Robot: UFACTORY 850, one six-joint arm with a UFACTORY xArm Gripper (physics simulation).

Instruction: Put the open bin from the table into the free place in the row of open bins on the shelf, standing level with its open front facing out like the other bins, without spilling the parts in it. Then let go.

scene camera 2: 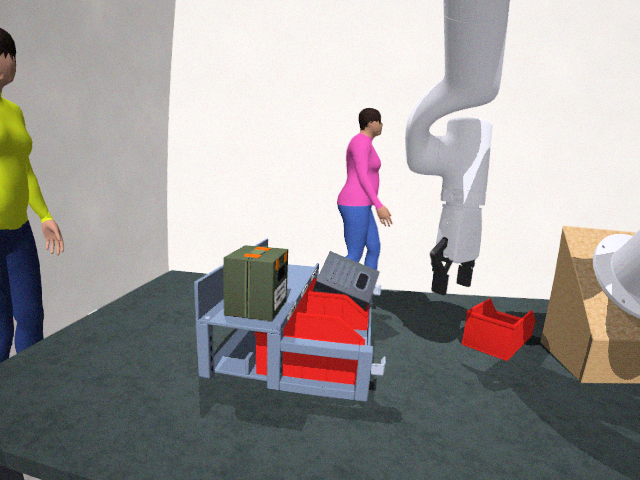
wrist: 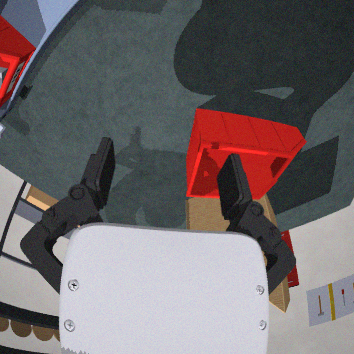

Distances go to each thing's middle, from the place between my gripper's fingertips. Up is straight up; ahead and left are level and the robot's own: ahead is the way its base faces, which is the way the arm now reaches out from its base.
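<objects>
For the shelf bay (scene camera 2: 230, 359), my hand's 120 mm above it, and then it's 290 mm short of it and 10 mm to the right of it.
</objects>
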